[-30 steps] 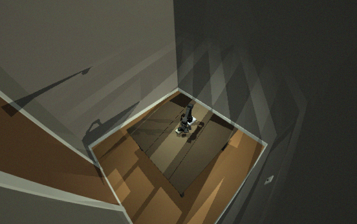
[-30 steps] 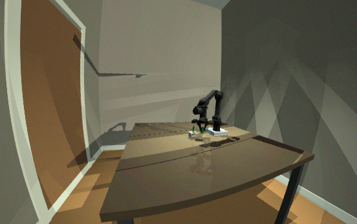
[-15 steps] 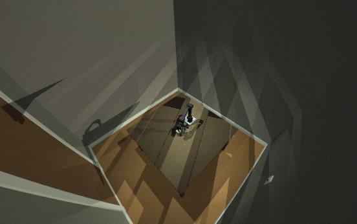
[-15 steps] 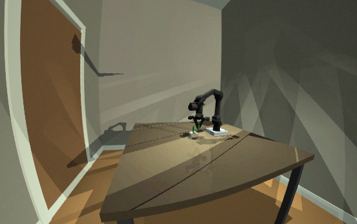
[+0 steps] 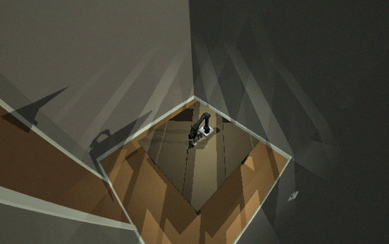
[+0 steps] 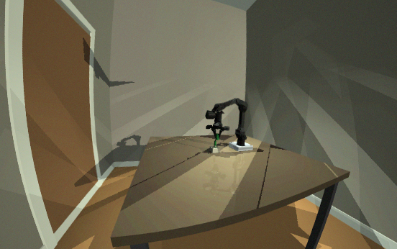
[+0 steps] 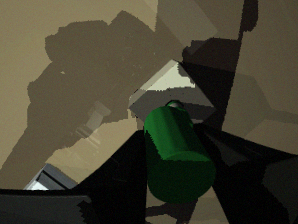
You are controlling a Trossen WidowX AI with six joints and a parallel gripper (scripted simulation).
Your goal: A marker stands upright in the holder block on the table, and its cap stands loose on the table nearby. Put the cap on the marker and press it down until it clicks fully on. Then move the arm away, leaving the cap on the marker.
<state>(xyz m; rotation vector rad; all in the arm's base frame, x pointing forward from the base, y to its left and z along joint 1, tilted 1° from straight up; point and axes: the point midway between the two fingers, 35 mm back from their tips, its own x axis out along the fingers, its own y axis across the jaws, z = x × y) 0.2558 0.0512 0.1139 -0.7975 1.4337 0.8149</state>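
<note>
My gripper tip is now 110 mm above the pale holder block, 30 mm to the left of it and 10 mm short of it. The rest, counted from my gripper tip: green cap 10 mm above.
</note>
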